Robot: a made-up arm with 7 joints.
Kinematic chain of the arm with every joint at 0, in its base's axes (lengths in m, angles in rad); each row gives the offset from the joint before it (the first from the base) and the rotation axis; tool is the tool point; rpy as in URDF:
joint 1: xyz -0.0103 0.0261 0.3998 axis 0 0.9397 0.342
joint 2: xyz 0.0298 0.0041 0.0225 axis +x
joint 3: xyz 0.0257 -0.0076 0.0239 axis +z
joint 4: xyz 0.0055 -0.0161 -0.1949 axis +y
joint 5: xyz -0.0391 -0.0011 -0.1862 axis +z
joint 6: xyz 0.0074 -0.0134 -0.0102 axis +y
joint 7: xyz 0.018 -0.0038 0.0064 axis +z
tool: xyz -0.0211 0.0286 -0.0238 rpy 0 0 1.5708
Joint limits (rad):
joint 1: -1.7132..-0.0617
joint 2: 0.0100..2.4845
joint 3: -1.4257..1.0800
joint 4: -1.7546..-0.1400
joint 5: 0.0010..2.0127
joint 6: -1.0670..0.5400
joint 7: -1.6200..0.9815
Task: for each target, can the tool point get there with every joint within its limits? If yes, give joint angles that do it. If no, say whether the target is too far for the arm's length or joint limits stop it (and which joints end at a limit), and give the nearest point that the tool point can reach.
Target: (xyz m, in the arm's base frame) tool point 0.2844 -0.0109 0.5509
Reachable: yes | joints -1.5441 1.0034 -0.9179 -1.4171 0.7415 0.2807 0.3887
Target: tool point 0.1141 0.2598 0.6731
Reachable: yes | joints -0.9693 1.6515 0.3507 -1.0300 0.2985 -0.3454 -0.4563
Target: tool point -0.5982 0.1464 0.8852
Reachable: no: too far | nearest point -0.3061 0.1485 0.6665 | short by 0.365 m
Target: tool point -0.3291 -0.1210 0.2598
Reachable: no: joint limits stop it (at a limit: joint 1, joint 2, joint 3, joint 4, joint 7) | nearest point -0.2905 0.0191 0.4956 | short by 0.277 m
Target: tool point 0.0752 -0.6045 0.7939
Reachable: no: too far | nearest point 0.1018 -0.2600 0.5822 | short by 0.405 m
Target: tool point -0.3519 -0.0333 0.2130
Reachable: no: joint limits stop it (at a limit: joint 1, joint 2, joint 3, joint 4, joint 7) | nearest point -0.2947 0.0343 0.4901 | short by 0.291 m
